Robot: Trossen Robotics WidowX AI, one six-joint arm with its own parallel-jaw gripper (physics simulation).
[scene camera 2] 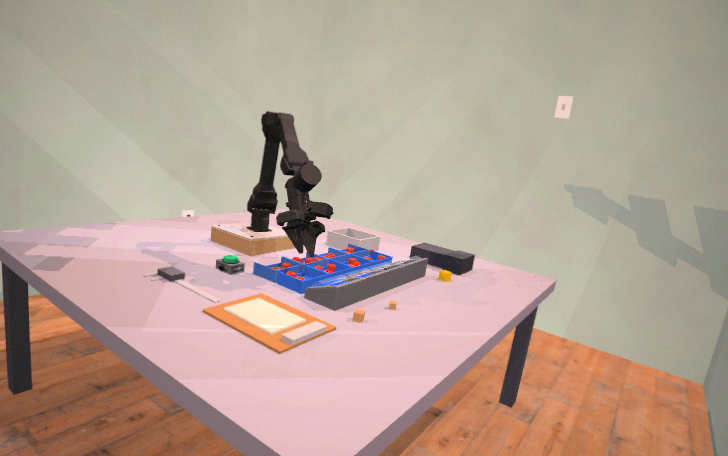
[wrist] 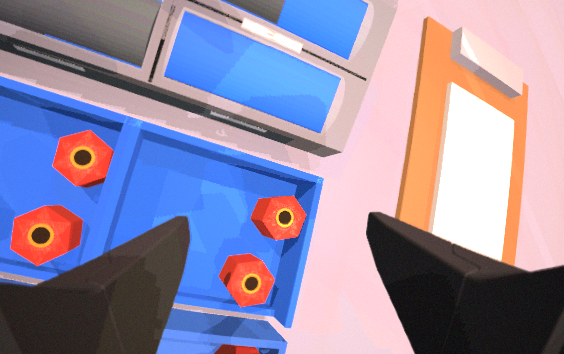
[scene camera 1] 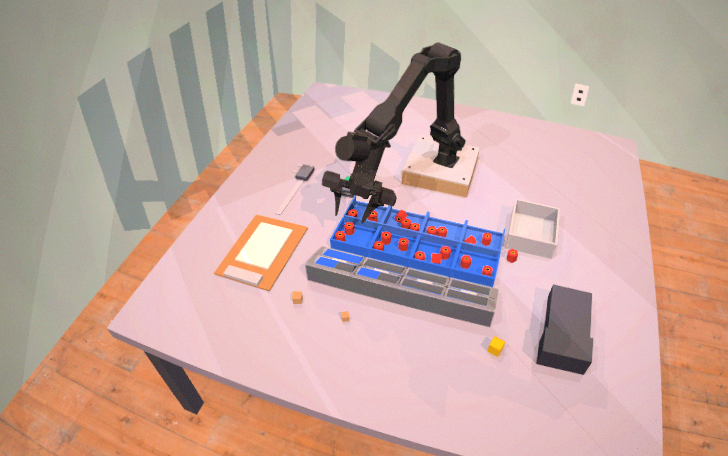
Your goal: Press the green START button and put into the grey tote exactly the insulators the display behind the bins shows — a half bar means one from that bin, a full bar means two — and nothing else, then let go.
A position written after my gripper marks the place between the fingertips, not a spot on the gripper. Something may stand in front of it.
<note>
My gripper [scene camera 2: 306,255] is open and holds nothing. Also in view: a grey tote [scene camera 1: 533,229], a dark box [scene camera 1: 565,344] and a grey display [scene camera 1: 394,293].
My gripper shows as well in the wrist view [wrist: 279,225] and in scene camera 1 [scene camera 1: 348,219]. The grey display is seen too in scene camera 2 [scene camera 2: 334,297] and in the wrist view [wrist: 358,73].
</note>
